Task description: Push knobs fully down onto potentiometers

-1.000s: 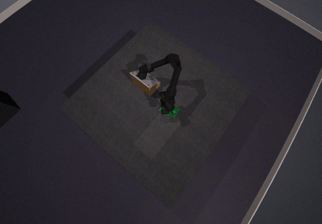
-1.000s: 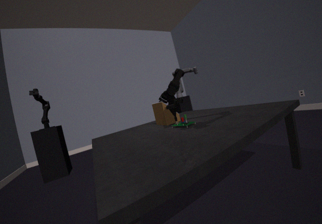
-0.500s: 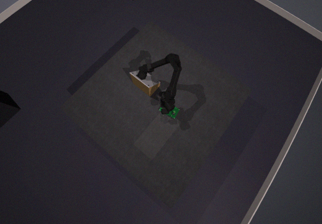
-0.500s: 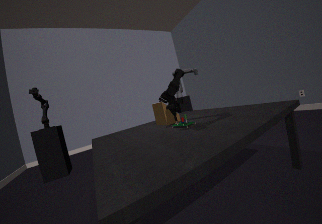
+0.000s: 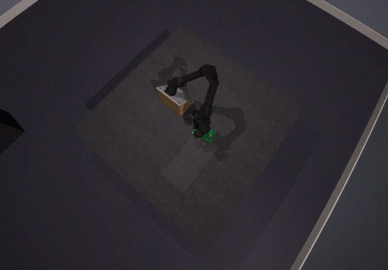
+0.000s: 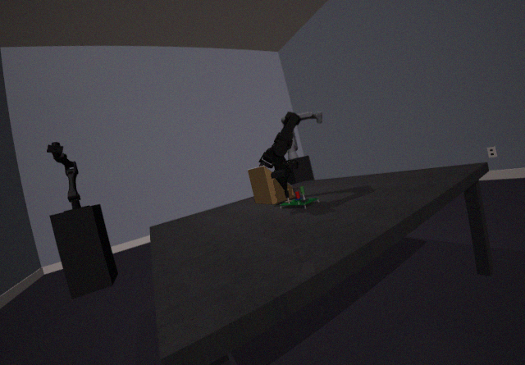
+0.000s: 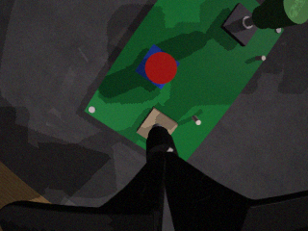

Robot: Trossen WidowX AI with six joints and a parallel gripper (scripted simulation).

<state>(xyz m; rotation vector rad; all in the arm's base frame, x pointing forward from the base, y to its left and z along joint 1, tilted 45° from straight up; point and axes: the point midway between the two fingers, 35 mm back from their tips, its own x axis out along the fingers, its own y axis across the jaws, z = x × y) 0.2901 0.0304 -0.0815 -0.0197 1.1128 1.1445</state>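
Right now the green knob is 11 cm ahead of my gripper tip and 2 cm to the left of it. The rest, counted from my gripper tip: potentiometer with knob (10 cm ahead, 2 cm to the left, 2 cm below).
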